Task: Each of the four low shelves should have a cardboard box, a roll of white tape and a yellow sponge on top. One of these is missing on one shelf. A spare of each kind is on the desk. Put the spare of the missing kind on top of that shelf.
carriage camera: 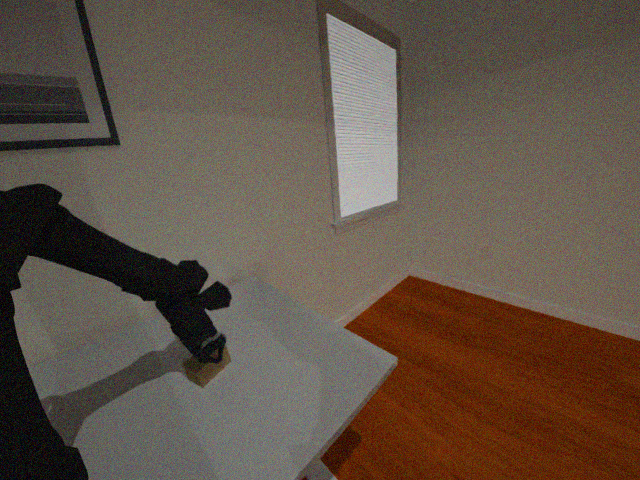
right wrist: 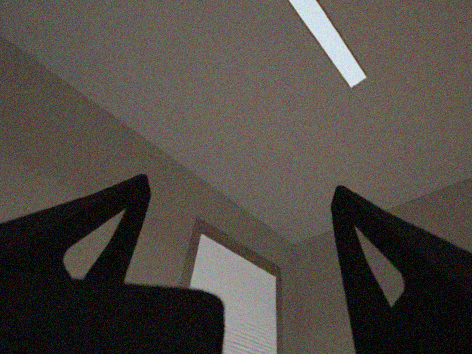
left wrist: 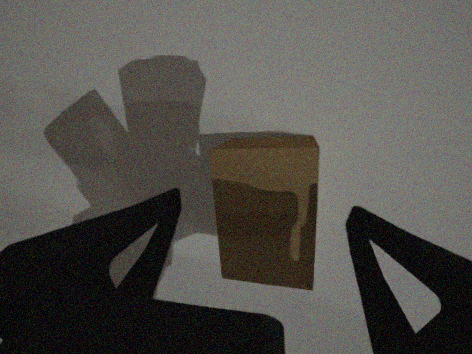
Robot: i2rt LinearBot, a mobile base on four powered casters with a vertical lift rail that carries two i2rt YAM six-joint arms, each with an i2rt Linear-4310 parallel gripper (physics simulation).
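A brown cardboard box lies on the white desk. My left gripper is open, directly above the box in the carriage view. In the left wrist view the box shows between the two fingertips, with a gap to each, and the fingers' shadow falls on it. My right gripper is open and points up toward the ceiling, with nothing between its fingers. The low shelves, the white tape and the yellow sponge do not show in these views.
The desk's corner and right edge show in the carriage view, with wooden floor beyond them. A wall with a framed picture and a window stands behind the desk. A ceiling lamp shows in the right wrist view.
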